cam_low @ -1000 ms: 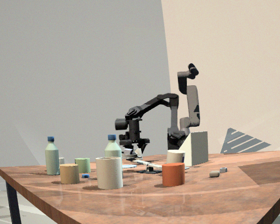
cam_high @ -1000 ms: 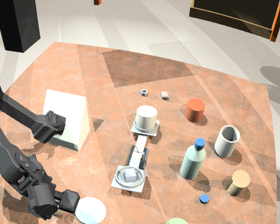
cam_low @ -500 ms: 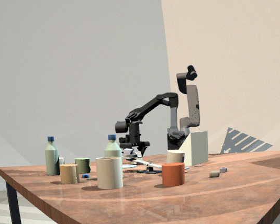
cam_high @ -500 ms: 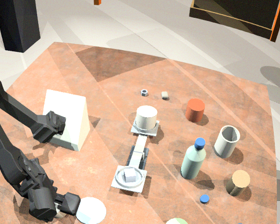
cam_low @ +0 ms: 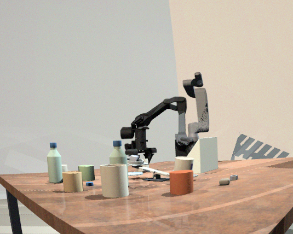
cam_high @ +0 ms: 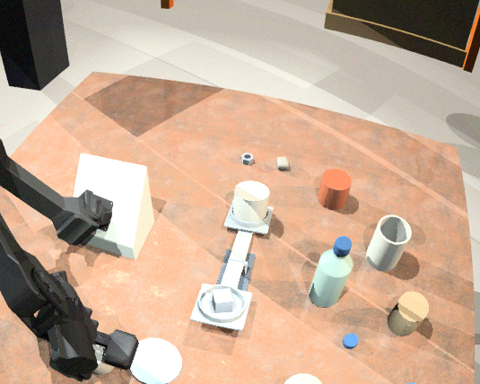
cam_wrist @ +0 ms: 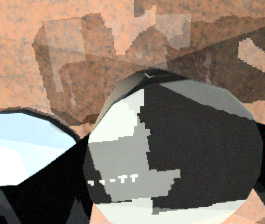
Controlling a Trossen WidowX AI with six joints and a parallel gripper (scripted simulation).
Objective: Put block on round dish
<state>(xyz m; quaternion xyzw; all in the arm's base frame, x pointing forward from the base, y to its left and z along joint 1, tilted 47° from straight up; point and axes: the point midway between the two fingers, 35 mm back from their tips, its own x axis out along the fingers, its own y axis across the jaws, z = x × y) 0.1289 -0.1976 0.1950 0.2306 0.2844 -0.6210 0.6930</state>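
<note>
Now: gripper tip 18 cm short of the grey block, 17 cm to the right of it and 6 cm below it. Round my gripper tip: round light-blue dish 10 cm ahead, 4 cm to the left, 2 cm below; blue cap 43 cm ahead, 20 cm to the left, 2 cm below; cream cup 45 cm to the left, 15 cm ahead, 3 cm above.
</note>
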